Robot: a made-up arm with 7 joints.
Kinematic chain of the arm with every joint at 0, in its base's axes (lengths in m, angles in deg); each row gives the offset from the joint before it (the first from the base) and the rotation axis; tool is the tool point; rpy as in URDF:
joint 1: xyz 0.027 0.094 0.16 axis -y
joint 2: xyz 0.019 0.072 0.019 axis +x
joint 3: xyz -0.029 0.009 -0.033 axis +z
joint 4: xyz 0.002 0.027 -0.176 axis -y
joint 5: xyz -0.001 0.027 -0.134 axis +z
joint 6: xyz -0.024 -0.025 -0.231 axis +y
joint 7: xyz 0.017 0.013 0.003 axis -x
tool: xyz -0.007 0.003 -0.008 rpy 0 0 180
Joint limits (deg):
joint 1: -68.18..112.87
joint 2: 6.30..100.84
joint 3: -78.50..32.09
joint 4: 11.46..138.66
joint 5: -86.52..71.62
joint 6: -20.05..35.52
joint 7: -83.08..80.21
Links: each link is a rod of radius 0.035 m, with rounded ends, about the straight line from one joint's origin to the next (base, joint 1, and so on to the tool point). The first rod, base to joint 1, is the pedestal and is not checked.
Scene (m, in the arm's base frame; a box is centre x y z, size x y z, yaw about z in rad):
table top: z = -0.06
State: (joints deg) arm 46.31 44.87 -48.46 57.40 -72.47 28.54 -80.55
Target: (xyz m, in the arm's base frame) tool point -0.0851 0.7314 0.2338
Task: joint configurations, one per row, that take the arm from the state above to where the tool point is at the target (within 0.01 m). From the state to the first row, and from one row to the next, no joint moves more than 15 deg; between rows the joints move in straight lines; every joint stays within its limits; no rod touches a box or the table.
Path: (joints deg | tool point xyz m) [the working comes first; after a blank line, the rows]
Joints at the target: 92.78 95.56 -29.03 11.46 -67.10 35.52 -73.84
Straight joint move there: clear.

1: 57.93 57.54 -43.60 45.92 -71.13 30.28 -78.87 | 0.4304 0.4969 0.1700
2: 69.55 70.21 -38.75 34.43 -69.79 32.03 -77.20 | 0.2976 0.6295 0.2602
3: 81.16 82.89 -33.89 22.94 -68.45 33.78 -75.52 | 0.1099 0.7110 0.2887
4: 92.78 95.56 -29.03 11.46 -67.10 35.52 -73.84 | -0.0851 0.7314 0.2338

